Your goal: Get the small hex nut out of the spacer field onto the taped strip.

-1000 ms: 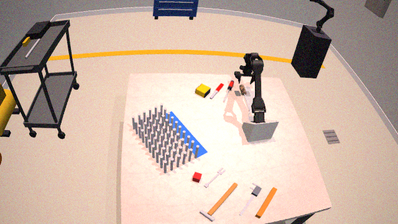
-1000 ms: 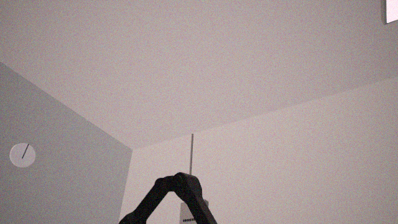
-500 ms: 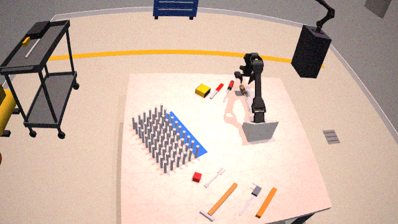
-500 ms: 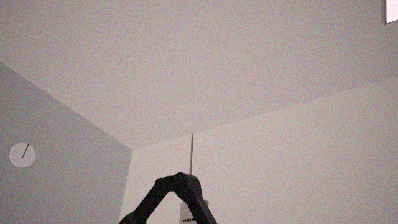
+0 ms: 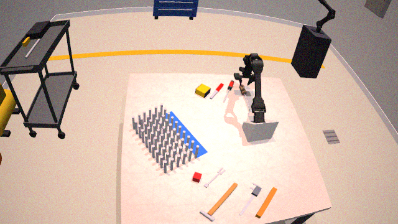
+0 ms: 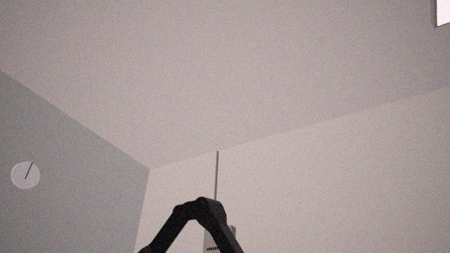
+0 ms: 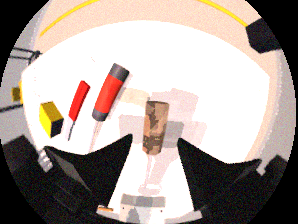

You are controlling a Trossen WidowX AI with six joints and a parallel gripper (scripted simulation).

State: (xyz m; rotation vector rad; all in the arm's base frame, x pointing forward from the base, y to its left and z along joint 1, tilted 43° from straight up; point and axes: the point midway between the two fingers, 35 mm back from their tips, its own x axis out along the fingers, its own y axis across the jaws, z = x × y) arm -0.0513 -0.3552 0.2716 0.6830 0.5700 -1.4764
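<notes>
The brown-handled screwdriver is 10 mm ahead of my gripper tip, 110 mm to the left of it and 50 mm below it. Round my gripper tip: blue taped strip: 510 mm ahead, 380 mm to the left, 60 mm below; then yellow block: 310 mm ahead, 10 mm to the left, 40 mm below; then fork-ended tool: 390 mm ahead, 730 mm to the left, 60 mm below.
</notes>
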